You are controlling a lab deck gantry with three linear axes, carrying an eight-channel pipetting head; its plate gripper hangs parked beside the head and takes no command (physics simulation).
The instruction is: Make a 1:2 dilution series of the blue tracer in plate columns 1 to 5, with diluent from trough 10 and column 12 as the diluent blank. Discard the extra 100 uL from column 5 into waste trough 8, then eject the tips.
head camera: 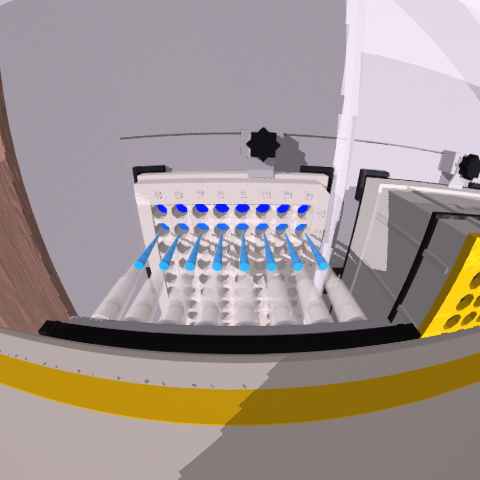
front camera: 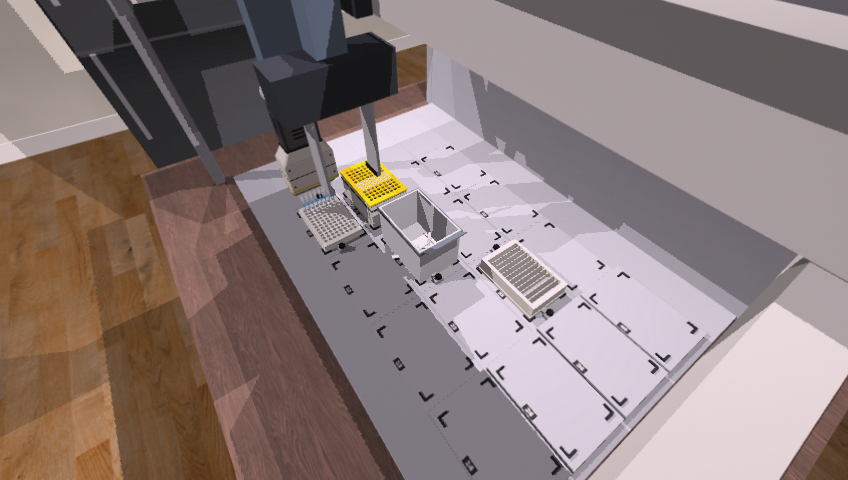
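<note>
The white well plate point(front camera: 333, 224) point(head camera: 232, 193) has dark blue liquid in column 1 and a lighter blue in column 2; the other columns look uncoloured or are partly hidden by tips. The pipetting head point(front camera: 306, 166) is low over the plate's far end. Its eight tips point(head camera: 217, 252) hold light blue liquid, with their ends at the near edge of the column 2 wells; their depth is unclear. The trough reservoir point(front camera: 505, 289) stands to the right in the front view; its liquids cannot be made out. The parked plate gripper point(front camera: 351, 183) is open, its two paddles apart with nothing between them.
The yellow tip rack point(front camera: 373, 184) point(head camera: 457, 295) stands beside the plate. An open grey bin point(front camera: 439, 261) stands between the rack and the reservoir. Black knobs point(front camera: 437, 276) point(head camera: 263, 144) and corner brackets mark the deck positions. A tall wall runs along the deck's far side.
</note>
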